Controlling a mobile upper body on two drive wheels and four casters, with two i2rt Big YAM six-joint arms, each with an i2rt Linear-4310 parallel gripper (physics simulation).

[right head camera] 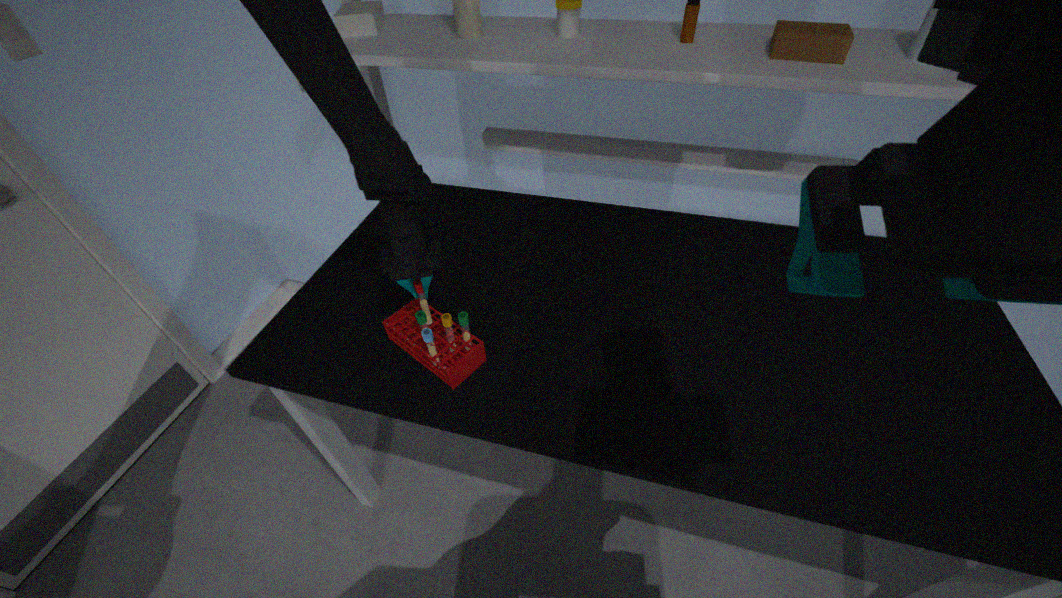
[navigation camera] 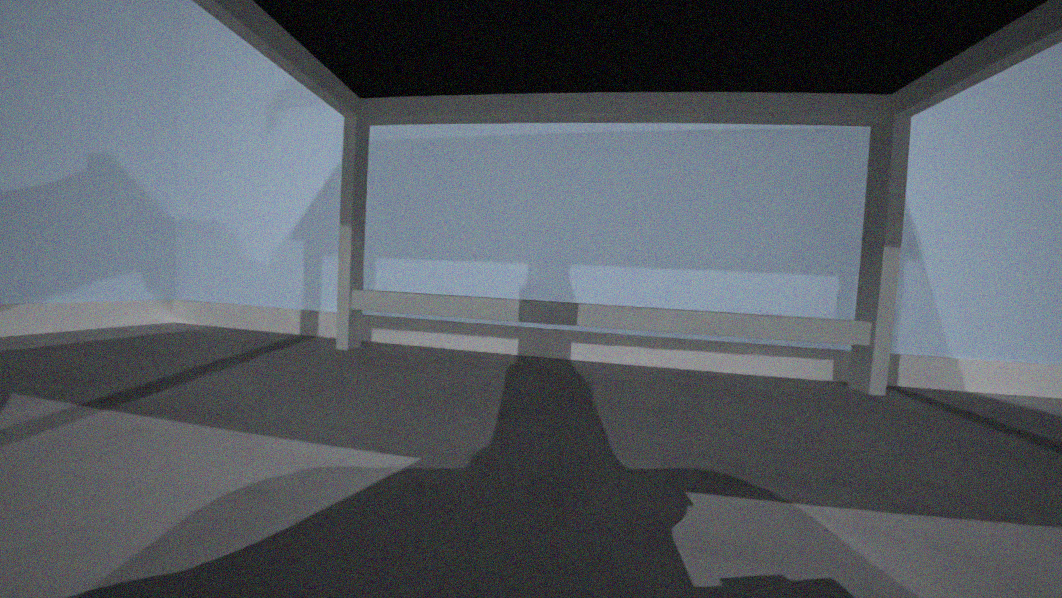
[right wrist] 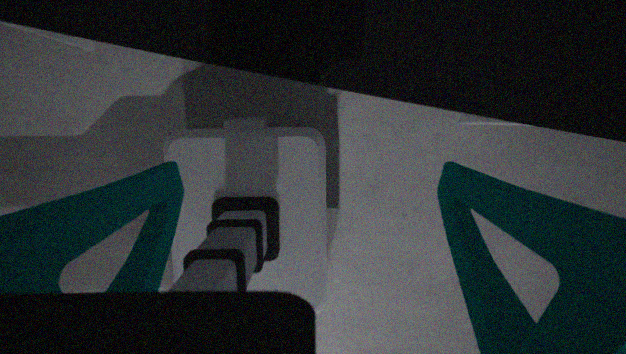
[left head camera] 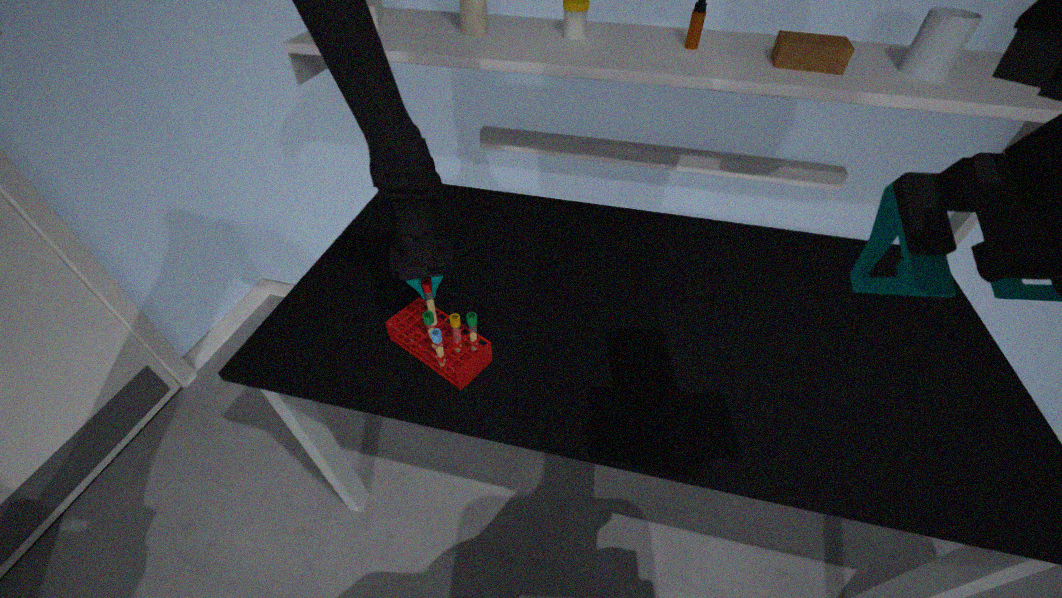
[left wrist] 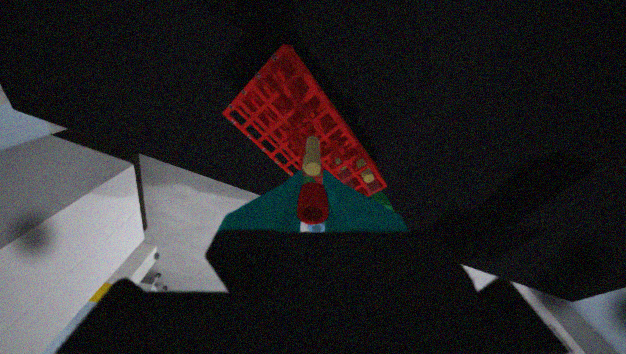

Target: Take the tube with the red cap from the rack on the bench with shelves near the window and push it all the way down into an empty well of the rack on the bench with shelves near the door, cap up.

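Places are measured from the left arm's base along level axes (x ahead, y left, z up), in millimetres.
Pixels of known places: left gripper, between the fingertips: [right head camera: 422, 296] [left head camera: 429, 296] [left wrist: 312, 177]; right gripper, between the fingertips: [right head camera: 867, 285] [right wrist: 310, 176] [left head camera: 923, 285].
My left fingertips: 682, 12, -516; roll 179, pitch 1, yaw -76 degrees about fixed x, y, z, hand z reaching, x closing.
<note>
For each thing: its top centre in the pictures, then the offset to it from my left fingertips, as dx, dy, dz. "spot": a spot on its surface instead. Level surfaces: height alone.
- tube with the red cap, centre of its top: [left wrist: 311, 216] [left head camera: 425, 282] [right head camera: 417, 282] -2, +0, +36
- yellow-capped tube, centre of its top: [left head camera: 453, 316] [right head camera: 445, 316] -38, -50, -13
- blue-capped tube, centre of its top: [left wrist: 316, 227] [left head camera: 435, 331] [right head camera: 426, 331] -74, -23, -13
- black bench top, height of its surface: dz -132
- shelf, height of its surface: dz +325
- brown box, a spot on its surface: [right head camera: 810, 43] [left head camera: 812, 54] spot: +239, -648, +351
My left gripper [left head camera: 425, 292] [right head camera: 416, 291] [left wrist: 312, 177] is shut on the tube with the red cap [left head camera: 431, 306] [right head camera: 424, 306] [left wrist: 313, 200], cap up and leaning a little in the head views. Its lower end overlaps the red rack [left head camera: 477, 365] [right head camera: 469, 363] [left wrist: 286, 48]; I cannot tell if the tip is in a well. The rack also holds two green-capped tubes, a yellow-capped tube [left head camera: 455, 320] [right head camera: 446, 320] and a blue-capped tube [left head camera: 436, 335] [right head camera: 427, 335]. My right gripper [left head camera: 973, 288] [right head camera: 902, 286] [right wrist: 310, 176] is open and empty, far to the right.
The rack stands on the black bench top [left head camera: 557, 297] [right head camera: 549, 297], toward its left end. A shelf [left head camera: 631, 70] [right head camera: 631, 65] above the back carries bottles, a brown box [left head camera: 811, 53] [right head camera: 810, 43] and other containers. Bench legs and a crossbar [navigation camera: 460, 304] show in the navigation view.
</note>
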